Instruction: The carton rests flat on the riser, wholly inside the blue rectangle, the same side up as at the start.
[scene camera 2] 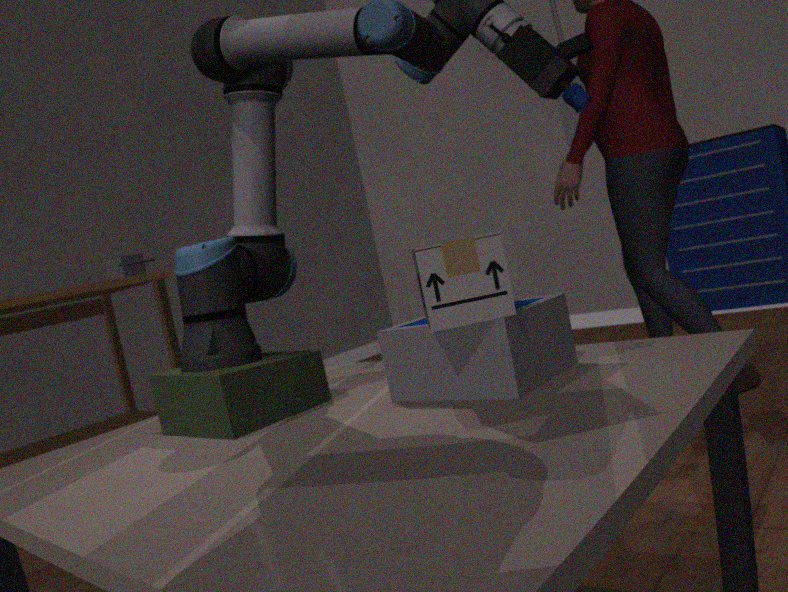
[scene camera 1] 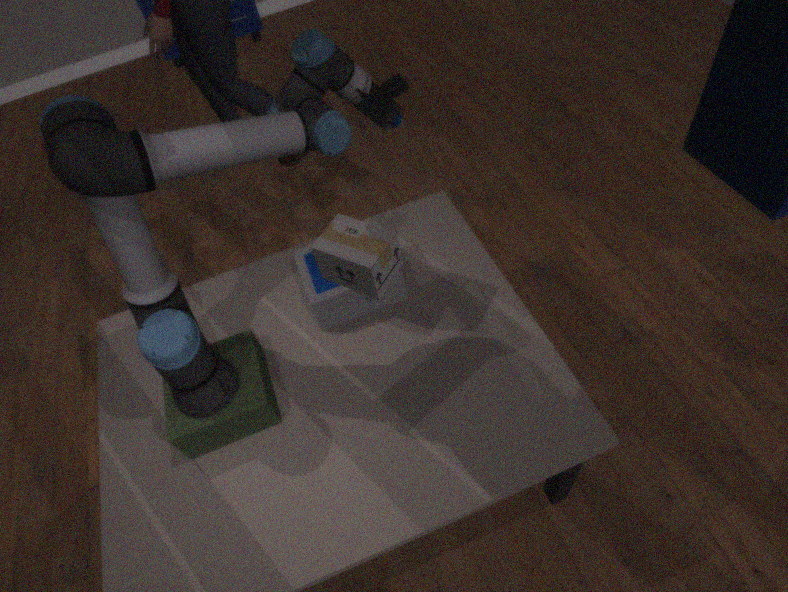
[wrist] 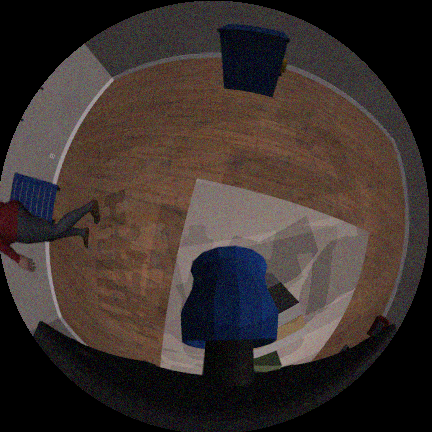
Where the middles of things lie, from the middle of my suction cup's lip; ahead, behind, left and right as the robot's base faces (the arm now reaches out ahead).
I see my suction cup 210 mm past the carton (scene camera 1: 364, 257), 120 mm to the left of it and 240 mm above it. Round my suction cup: riser (scene camera 2: 505, 358): 230 mm behind, 60 mm to the right, 360 mm below.
